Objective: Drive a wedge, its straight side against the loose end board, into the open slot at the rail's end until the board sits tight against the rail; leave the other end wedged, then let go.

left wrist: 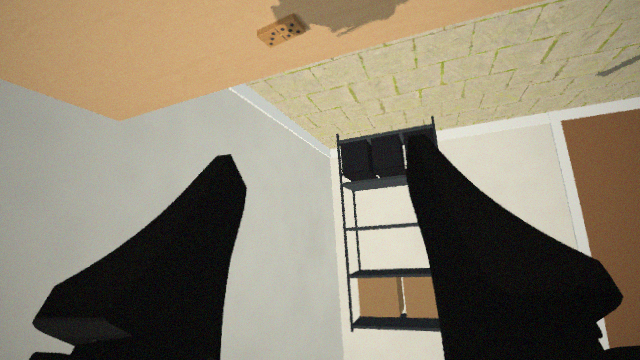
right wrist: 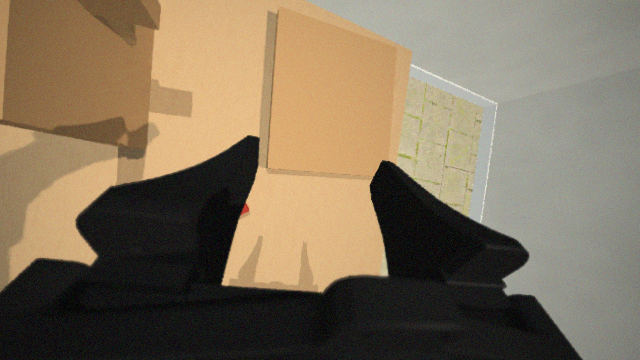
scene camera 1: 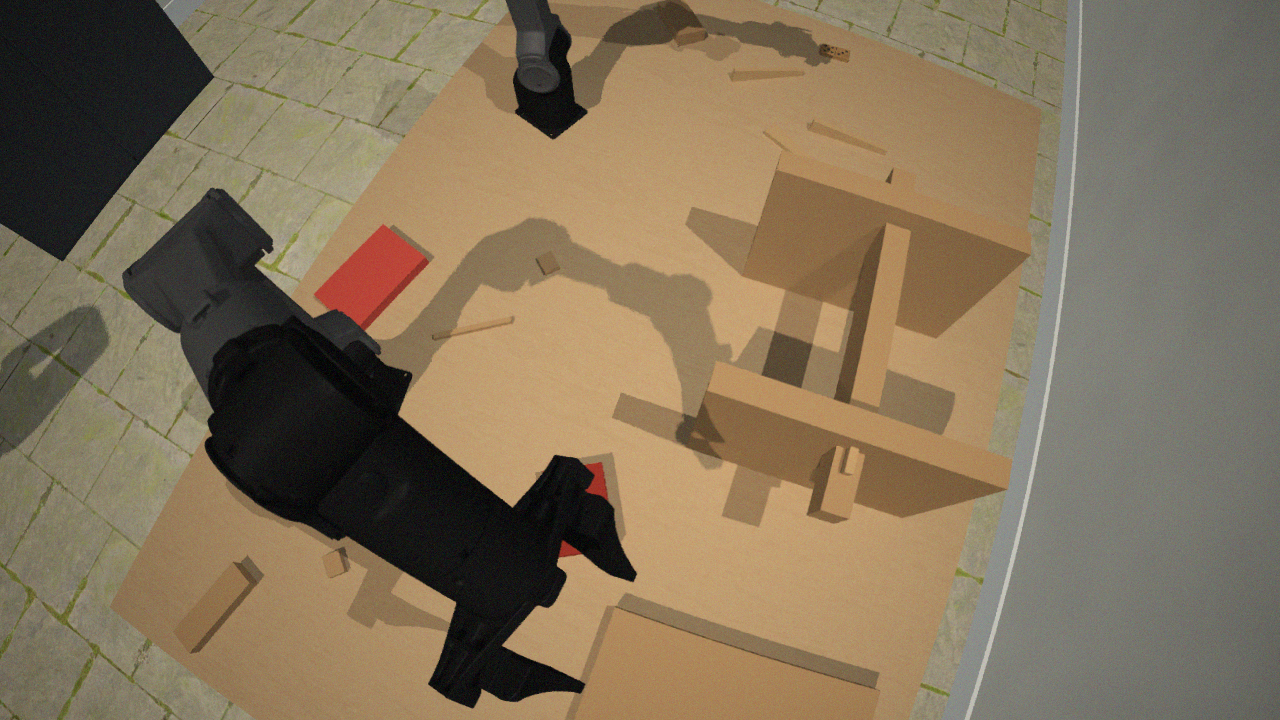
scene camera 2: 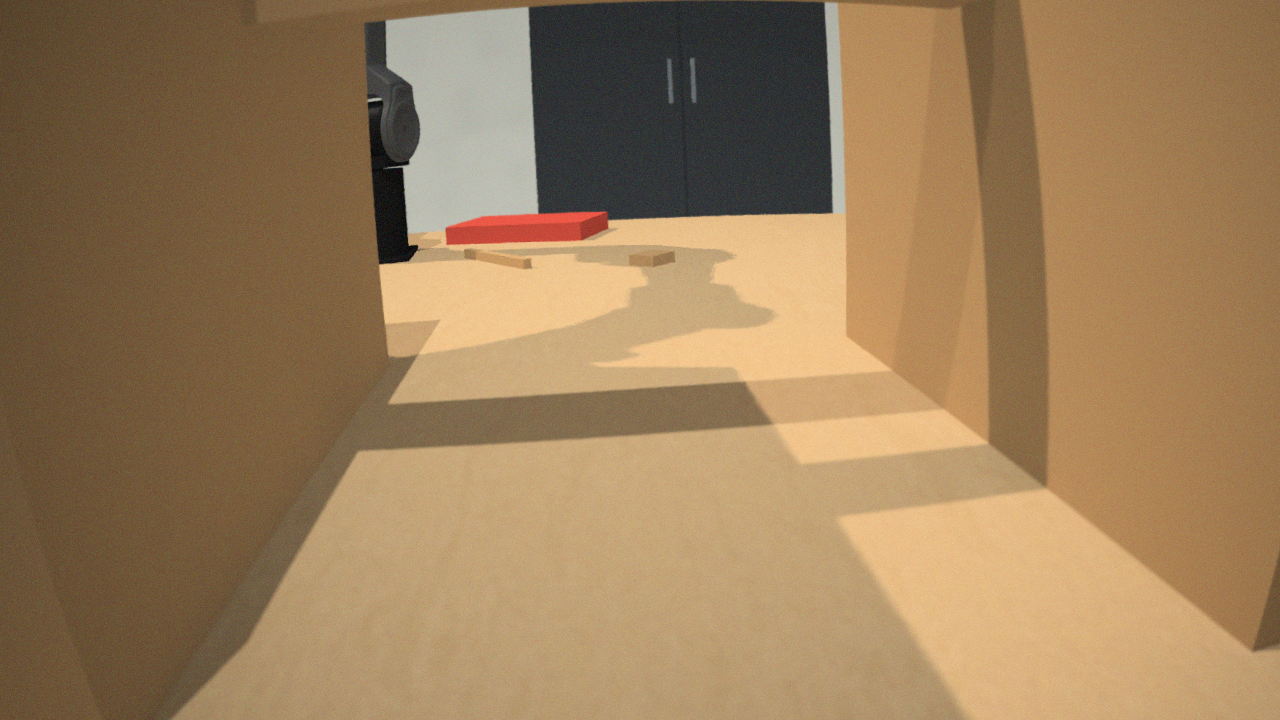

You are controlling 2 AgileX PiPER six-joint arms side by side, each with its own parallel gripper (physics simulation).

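Observation:
The rail [scene camera 1: 881,313] [scene camera 2: 313,10] spans two upright end boards, the upper one [scene camera 1: 895,241] [scene camera 2: 1145,268] and the lower one [scene camera 1: 850,438] [scene camera 2: 205,223] [right wrist: 75,75] in scene camera 1. The rail's end [scene camera 1: 832,488] pokes out through the lower board, with a small piece [scene camera 1: 849,461] standing on it. At the upper board the rail's end is mostly hidden. A thin wooden strip [scene camera 1: 472,327] [scene camera 2: 497,258] lies on the table, its taper unclear. My right gripper [scene camera 1: 609,632] [right wrist: 320,163] is open and empty, left of the lower board. My left gripper [left wrist: 320,164] is open and empty.
Red blocks [scene camera 1: 371,273] [scene camera 2: 528,228] [scene camera 1: 597,481], a flat board [scene camera 1: 742,667] [right wrist: 335,100], small cubes [scene camera 1: 547,263] [scene camera 1: 335,562], a long block [scene camera 1: 214,607] and a domino [scene camera 1: 834,52] [left wrist: 281,31] lie on the table. Thin strips [scene camera 1: 845,137] [scene camera 1: 766,75] lie near the upper board.

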